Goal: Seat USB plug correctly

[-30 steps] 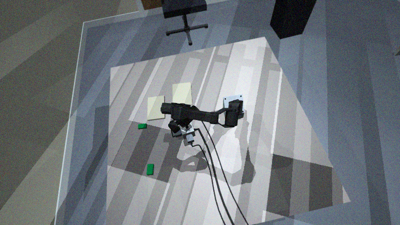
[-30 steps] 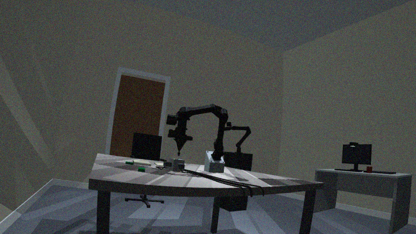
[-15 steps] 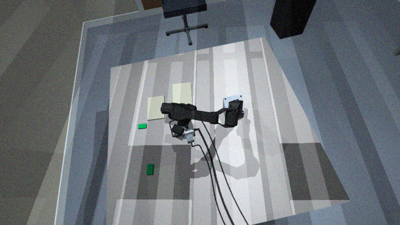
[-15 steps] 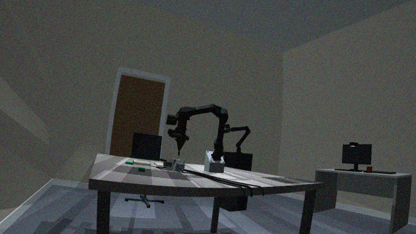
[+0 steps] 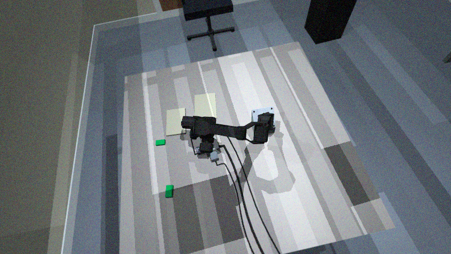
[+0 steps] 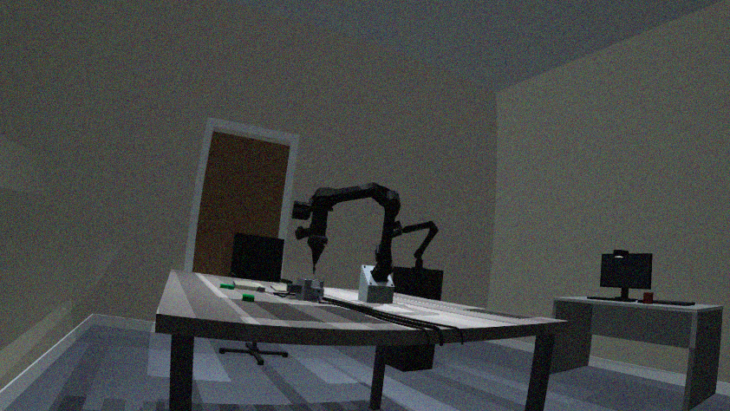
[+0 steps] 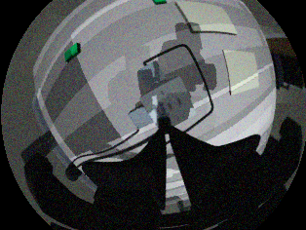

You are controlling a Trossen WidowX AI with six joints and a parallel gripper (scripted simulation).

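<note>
Now: the dark USB plug 20 mm below my gripper tip.
</note>
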